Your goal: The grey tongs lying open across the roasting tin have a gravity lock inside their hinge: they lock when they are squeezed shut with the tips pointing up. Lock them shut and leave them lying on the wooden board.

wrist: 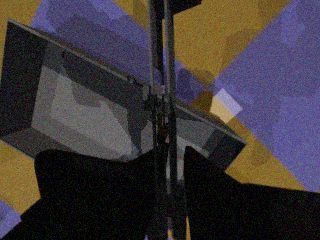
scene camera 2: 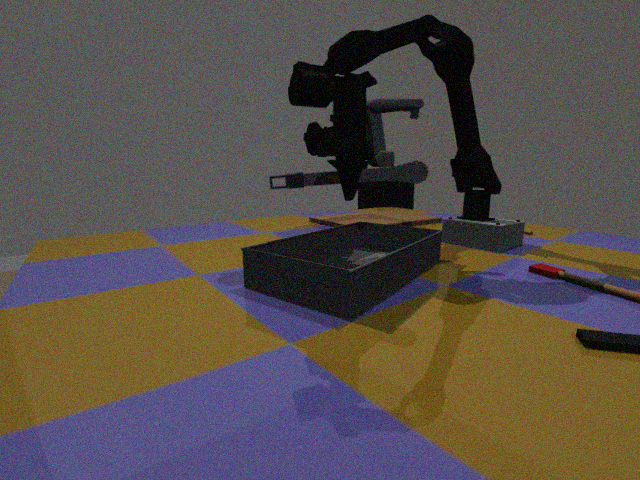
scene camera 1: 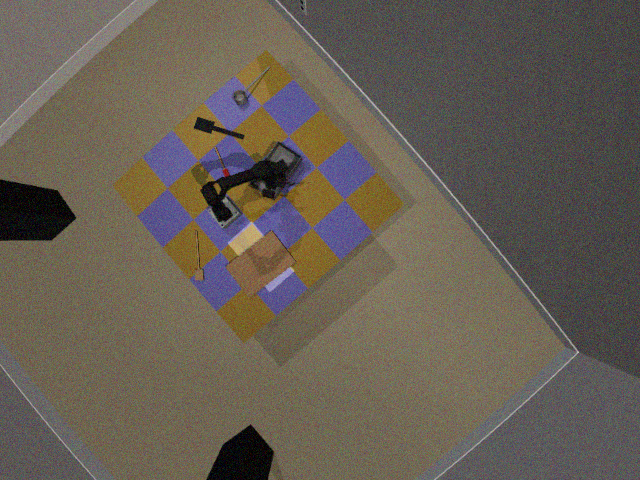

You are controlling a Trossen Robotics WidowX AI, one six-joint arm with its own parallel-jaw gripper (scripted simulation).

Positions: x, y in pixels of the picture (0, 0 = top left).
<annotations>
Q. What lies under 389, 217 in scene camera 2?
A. A wooden board.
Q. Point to a roasting tin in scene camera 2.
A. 342, 271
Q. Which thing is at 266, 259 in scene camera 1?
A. A wooden board.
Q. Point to a roasting tin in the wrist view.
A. At 65, 98
</annotations>
